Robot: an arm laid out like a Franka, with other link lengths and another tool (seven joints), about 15 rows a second.
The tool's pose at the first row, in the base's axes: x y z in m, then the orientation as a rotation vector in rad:
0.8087 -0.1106 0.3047 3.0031 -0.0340 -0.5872
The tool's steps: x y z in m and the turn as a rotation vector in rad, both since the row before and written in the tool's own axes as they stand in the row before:
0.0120 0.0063 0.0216 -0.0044 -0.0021 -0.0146
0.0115 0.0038 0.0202 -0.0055 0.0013 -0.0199
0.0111 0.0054 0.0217 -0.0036 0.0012 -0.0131
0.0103 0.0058 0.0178 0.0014 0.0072 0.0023
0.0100 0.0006 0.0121 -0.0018 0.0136 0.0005
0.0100 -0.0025 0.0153 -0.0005 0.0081 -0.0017
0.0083 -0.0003 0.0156 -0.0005 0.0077 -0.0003
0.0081 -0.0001 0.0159 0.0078 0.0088 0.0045
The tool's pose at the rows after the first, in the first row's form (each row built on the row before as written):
0.8116 -0.1190 0.2808 3.0010 -0.0109 -0.5911
0.8146 -0.1247 0.2581 2.9996 0.0207 -0.5901
0.8168 -0.1320 0.2343 2.9986 0.0415 -0.5889
0.8199 -0.1393 0.2144 3.0018 0.0381 -0.5782
0.8247 -0.1409 0.1995 3.0040 0.0387 -0.5574
0.8285 -0.1397 0.1815 3.0061 0.0419 -0.5453
0.8308 -0.1407 0.1640 3.0078 0.0430 -0.5337
0.8330 -0.1419 0.1463 3.0172 0.0348 -0.5214

